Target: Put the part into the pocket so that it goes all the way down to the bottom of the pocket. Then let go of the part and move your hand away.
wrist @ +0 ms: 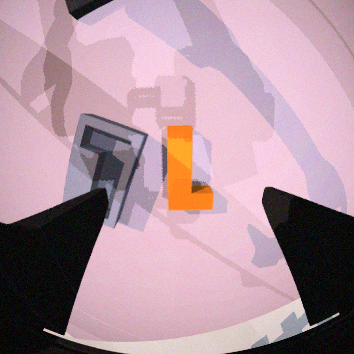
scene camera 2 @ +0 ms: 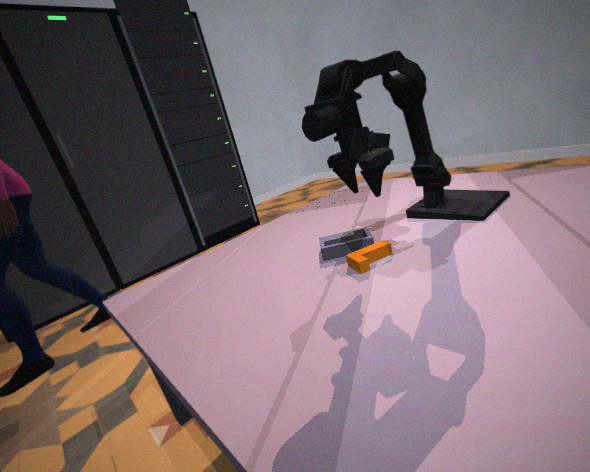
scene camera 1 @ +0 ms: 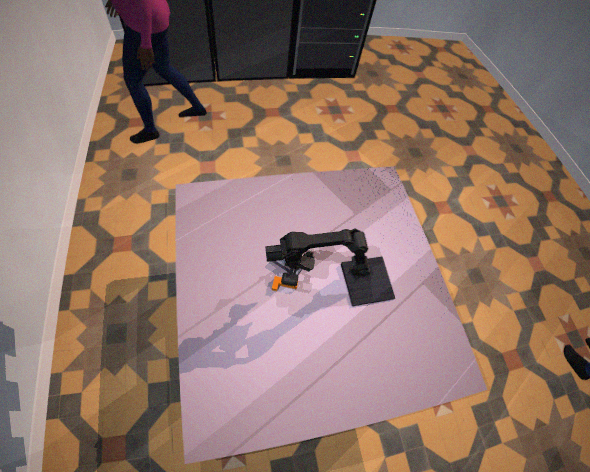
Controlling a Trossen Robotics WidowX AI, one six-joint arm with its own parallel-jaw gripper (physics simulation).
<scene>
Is my gripper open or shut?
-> Open.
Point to an orange part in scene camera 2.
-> At 359, 260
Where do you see a grey pocket block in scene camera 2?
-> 338, 245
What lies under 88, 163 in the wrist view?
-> A grey pocket block.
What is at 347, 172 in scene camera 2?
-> My gripper.
</scene>
